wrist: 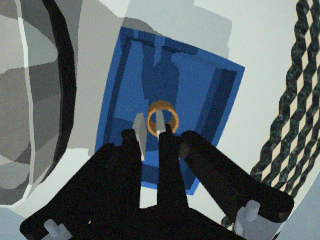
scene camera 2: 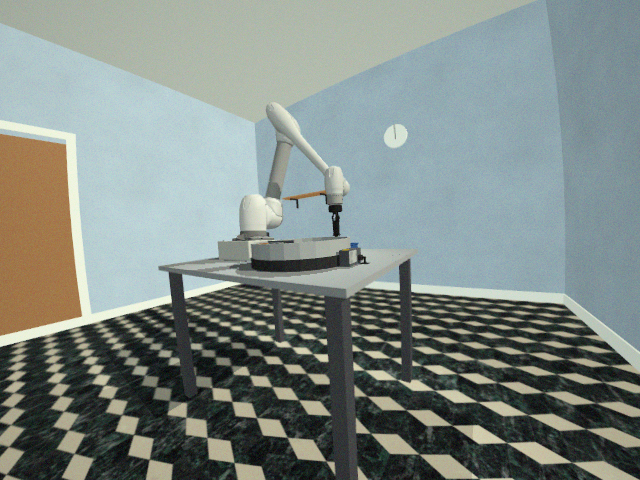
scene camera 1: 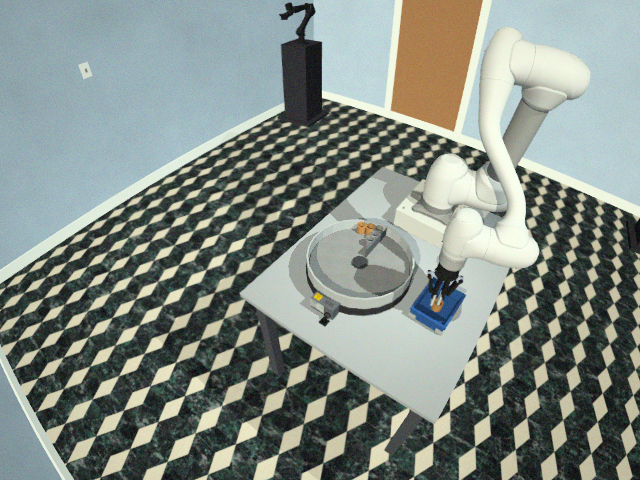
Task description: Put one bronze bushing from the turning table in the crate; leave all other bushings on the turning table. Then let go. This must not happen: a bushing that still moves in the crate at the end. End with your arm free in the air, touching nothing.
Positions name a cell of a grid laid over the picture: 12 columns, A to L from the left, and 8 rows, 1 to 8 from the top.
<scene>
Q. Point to a blue crate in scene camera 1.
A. At H6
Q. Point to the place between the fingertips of the gripper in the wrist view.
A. F5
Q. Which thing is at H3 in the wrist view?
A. A blue crate.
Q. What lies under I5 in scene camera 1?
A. The gripper.
</scene>
